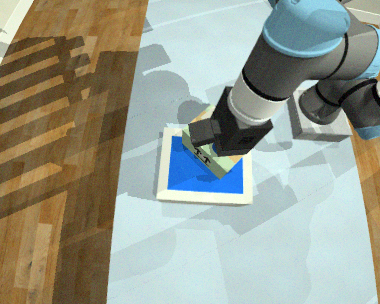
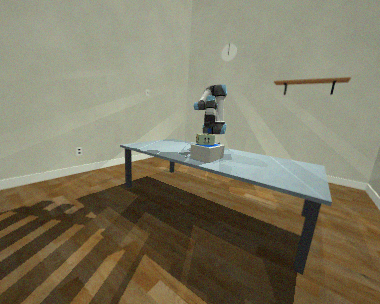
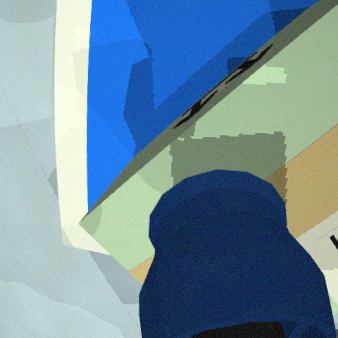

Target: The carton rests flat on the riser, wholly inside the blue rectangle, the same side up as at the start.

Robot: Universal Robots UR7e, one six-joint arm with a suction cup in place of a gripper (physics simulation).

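Where they show: end effector, tool point: [image 2: 209,132] [image 3: 218,231]; arm's base, origin of the base link: [image 1: 317,107].
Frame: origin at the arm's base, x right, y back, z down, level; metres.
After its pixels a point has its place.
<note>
The carton [image 1: 216,167] @[x -0.197, y -0.449, z -0.118 m] [image 2: 205,139] @[x -0.150, y -0.485, z -0.108 m] [image 3: 235,110] @[x -0.158, y -0.471, z -0.147 m] is pale green with a tan tape strip on top and black arrows on its side. It lies flat on the cream riser [image 1: 204,198] @[x -0.261, y -0.482, z -0.061 m] [image 2: 205,154] @[x -0.203, y -0.595, z -0.002 m] [image 3: 70,134] @[x -0.263, y -0.452, z -0.061 m], turned at an angle to the blue rectangle [image 1: 195,178] @[x -0.206, y -0.497, z -0.061 m] [image 3: 110,84] @[x -0.227, y -0.482, z -0.061 m]. Its back corner reaches out over the cream rim and past the riser's edge. My dark blue suction cup [image 1: 213,148] [image 3: 218,191] sits at the carton's top near that corner, with suction off. I cannot tell whether it touches the top.
The riser stands on a pale blue table [image 1: 189,256] @[x -0.416, y -0.539, z 0.059 m] [image 2: 279,172] @[x -0.760, y -0.516, z 0.059 m]. The table's left edge drops to a wood floor [image 1: 74,151]. The arm's grey base block [image 1: 309,129] @[x -0.086, y -0.074, z -0.007 m] stands to the right of the riser.
</note>
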